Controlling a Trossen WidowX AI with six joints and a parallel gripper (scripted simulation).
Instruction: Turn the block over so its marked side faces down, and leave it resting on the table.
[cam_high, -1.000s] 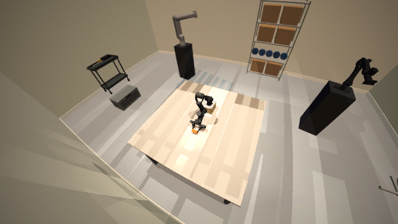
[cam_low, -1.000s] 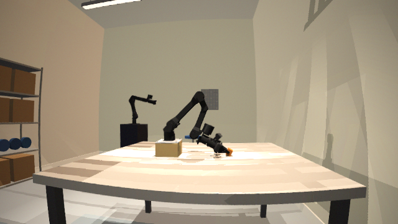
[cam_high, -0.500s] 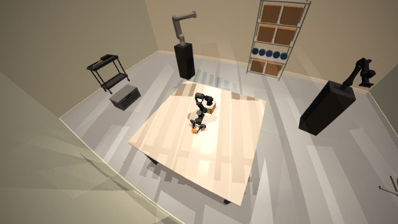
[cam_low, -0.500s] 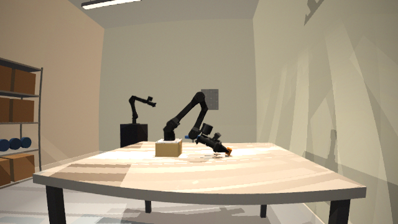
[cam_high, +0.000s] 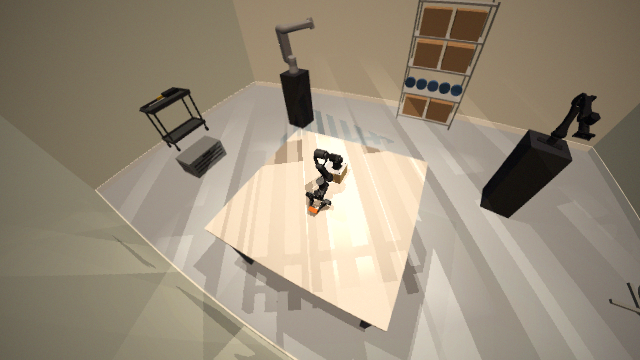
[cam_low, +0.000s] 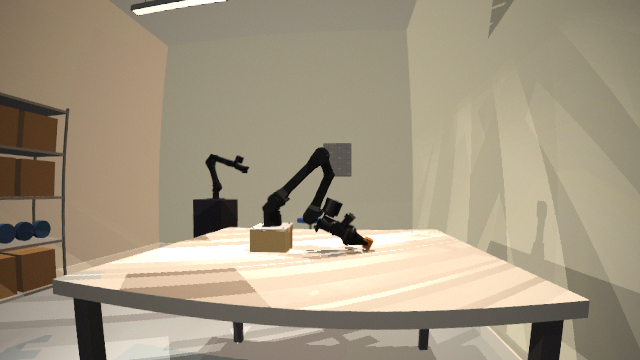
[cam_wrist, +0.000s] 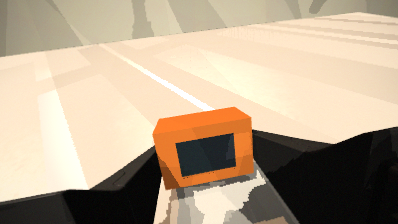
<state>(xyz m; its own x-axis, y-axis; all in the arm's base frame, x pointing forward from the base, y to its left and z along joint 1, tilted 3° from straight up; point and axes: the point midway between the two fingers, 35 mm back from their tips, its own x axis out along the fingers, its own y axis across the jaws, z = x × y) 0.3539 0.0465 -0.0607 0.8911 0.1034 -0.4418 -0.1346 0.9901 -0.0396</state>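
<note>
The block lies 10 mm behind my gripper tip.
</note>
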